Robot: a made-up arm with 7 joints. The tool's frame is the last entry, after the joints.
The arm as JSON. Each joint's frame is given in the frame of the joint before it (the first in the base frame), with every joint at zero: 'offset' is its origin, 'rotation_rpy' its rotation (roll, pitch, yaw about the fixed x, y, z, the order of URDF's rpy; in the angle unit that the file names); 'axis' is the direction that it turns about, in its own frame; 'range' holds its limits. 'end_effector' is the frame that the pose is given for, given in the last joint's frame.
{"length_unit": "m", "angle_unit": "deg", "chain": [
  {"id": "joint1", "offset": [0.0, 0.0, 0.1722], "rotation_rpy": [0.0, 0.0, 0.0], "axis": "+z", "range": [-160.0, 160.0]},
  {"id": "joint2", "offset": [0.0, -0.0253, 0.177], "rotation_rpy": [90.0, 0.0, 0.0], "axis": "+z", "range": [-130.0, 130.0]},
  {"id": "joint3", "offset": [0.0, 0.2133, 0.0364], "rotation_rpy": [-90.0, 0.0, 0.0], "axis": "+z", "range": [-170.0, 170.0]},
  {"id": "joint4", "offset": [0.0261, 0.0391, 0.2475], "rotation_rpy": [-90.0, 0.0, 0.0], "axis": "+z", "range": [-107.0, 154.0]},
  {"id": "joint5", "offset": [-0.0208, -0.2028, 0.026], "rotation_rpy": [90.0, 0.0, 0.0], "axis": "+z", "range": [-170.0, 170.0]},
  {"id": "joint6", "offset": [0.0, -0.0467, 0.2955], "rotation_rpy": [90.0, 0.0, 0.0], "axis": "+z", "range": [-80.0, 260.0]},
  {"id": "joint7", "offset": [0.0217, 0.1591, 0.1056], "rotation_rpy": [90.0, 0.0, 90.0], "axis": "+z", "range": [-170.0, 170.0]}
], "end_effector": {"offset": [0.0, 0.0, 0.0], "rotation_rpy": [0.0, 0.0, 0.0]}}
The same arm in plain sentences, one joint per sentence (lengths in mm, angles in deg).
The arm has seven revolute joints in a row. What follows holds with every joint at zero, and every direction is one of the base frame's.
The first joint sits 172.2 mm along +z from the base frame's origin and rotates about +z, from -160 to 160 deg.
The second joint sits 25.3 mm along -y and 177 mm along +z from the first joint and rotates about -y, from -130 to 130 deg.
The third joint sits 36.4 mm along -y and 213.3 mm along +z from the second joint and rotates about +z, from -170 to 170 deg.
The fourth joint sits 26.1 mm along +x and 39.1 mm along +y and 247.5 mm along +z from the third joint and rotates about +y, from -107 to 154 deg.
The fifth joint sits 20.8 mm along -x and 26 mm along +y and 202.8 mm along +z from the fourth joint and rotates about +z, from -170 to 170 deg.
The sixth joint sits 46.7 mm along -y and 295.5 mm along +z from the fifth joint and rotates about -y, from -80 to 260 deg.
The seventh joint sits 21.7 mm along +x and 105.6 mm along -y and 159.1 mm along +z from the sixth joint and rotates about +x, from -170 to 170 deg.
The tool frame, which is the frame that the pose is given for, sits at the same point as the seventh joint; its axes are the base frame's turned by roll 180, pitch -90 and yaw 0 deg (as in URDF: about the fixed x, then y, then z).

